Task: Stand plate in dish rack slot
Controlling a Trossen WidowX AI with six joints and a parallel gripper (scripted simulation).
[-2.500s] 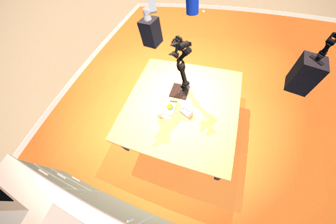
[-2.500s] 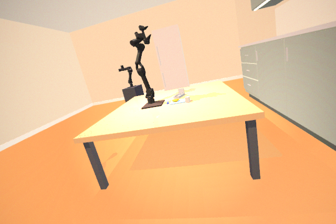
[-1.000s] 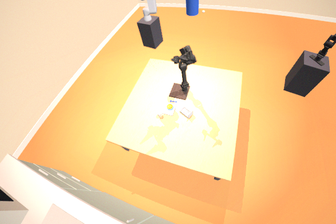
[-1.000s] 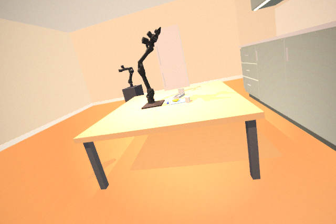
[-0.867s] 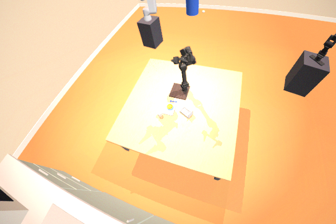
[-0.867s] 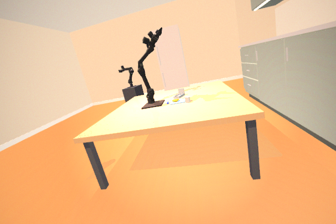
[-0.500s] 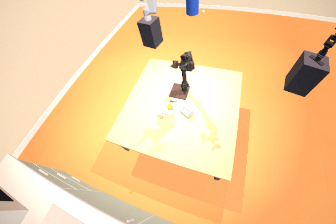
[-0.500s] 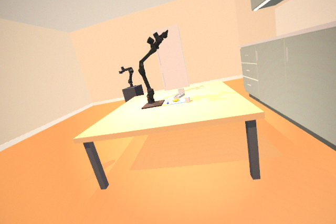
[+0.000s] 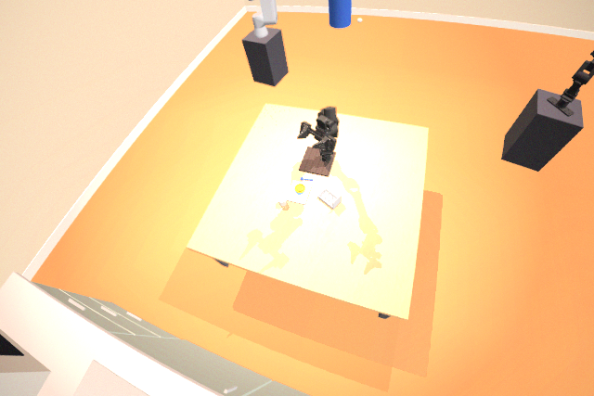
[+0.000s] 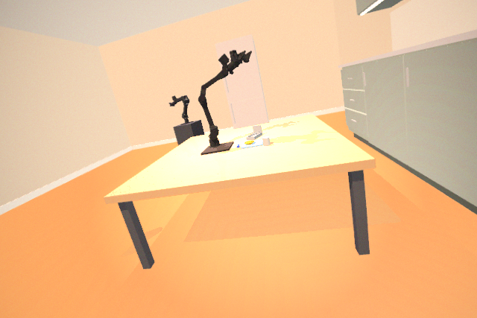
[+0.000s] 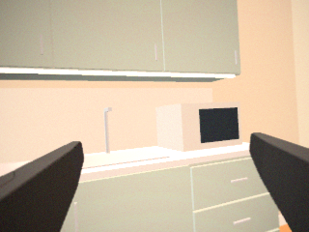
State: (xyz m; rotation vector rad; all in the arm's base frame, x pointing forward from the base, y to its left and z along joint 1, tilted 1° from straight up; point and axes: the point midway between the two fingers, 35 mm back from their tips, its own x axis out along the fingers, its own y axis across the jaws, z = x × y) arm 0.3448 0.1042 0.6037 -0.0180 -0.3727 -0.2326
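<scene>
The yellow plate is 80 mm behind my gripper tip, 150 mm to the right of it and 610 mm below it. The rest, counted from my gripper tip: dish rack: 100 mm behind, 50 mm to the left, 600 mm below; light blue mat: 60 mm behind, 150 mm to the right, 620 mm below; white cup: 50 mm ahead, 200 mm to the right, 600 mm below.
</scene>
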